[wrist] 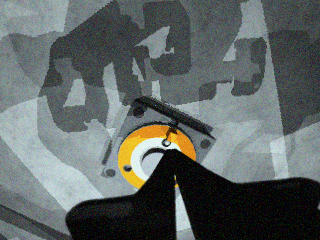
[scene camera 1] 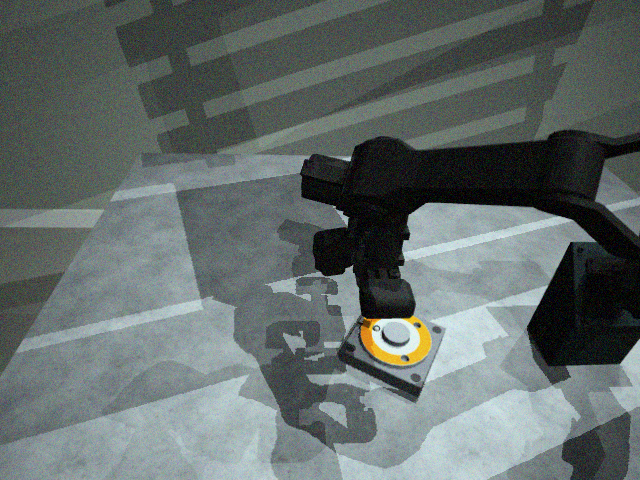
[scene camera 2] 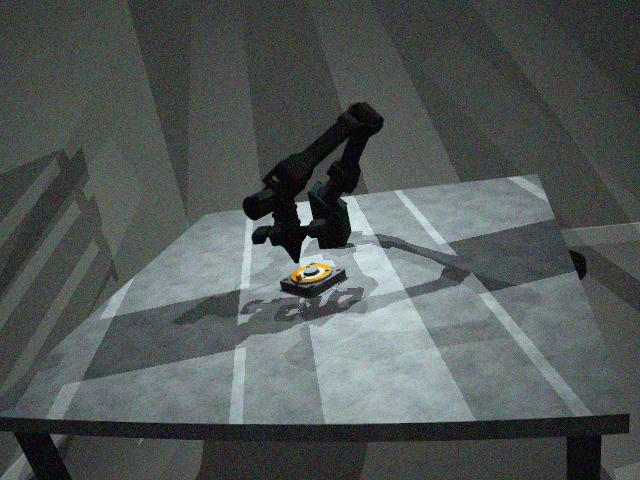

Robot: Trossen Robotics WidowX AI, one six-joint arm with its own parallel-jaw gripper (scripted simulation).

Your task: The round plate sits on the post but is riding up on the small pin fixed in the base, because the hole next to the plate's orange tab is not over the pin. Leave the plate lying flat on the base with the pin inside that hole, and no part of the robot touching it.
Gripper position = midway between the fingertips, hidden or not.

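Note:
Round plate [scene camera 1: 416, 350] [wrist: 138, 142], visible. Gripper [scene camera 1: 370, 304] [wrist: 171, 153] [scene camera 2: 297, 262], shut, holding nothing.

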